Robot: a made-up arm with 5 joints.
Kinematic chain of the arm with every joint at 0, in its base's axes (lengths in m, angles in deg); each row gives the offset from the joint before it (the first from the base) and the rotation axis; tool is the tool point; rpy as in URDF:
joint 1: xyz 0.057 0 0.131 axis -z
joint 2: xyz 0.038 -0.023 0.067 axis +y
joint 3: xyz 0.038 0 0.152 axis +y
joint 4: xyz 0.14 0 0.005 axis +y
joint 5: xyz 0.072 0.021 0 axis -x
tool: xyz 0 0 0 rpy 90 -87.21 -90
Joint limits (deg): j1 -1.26..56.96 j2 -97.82..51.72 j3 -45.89..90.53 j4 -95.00..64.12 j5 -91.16..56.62
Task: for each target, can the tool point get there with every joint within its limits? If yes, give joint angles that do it. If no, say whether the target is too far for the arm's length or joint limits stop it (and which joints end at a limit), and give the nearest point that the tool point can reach.
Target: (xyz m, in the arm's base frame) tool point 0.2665 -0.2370 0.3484
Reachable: yes | joints 48.16 13.59 -4.97 -31.17 -50.29
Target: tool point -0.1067 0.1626 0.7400
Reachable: no: too far | nearest point -0.0295 0.0859 0.5205 | short by 0.245 m
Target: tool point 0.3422 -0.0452 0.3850
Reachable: yes | joints 8.61 4.33 -23.64 29.45 -48.21
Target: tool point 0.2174 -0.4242 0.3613
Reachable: no: too far | nearest point 0.2581 -0.3128 0.3326 | short by 0.122 m
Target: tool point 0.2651 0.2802 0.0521
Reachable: no: joint limits stop it (at a limit: joint 1, joint 2) | nearest point 0.2711 0.0027 0.0529 | short by 0.278 m
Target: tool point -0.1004 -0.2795 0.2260
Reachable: no: joint limits stop it (at a limit: joint 1) | nearest point 0.1363 -0.1256 0.2260 | short by 0.282 m
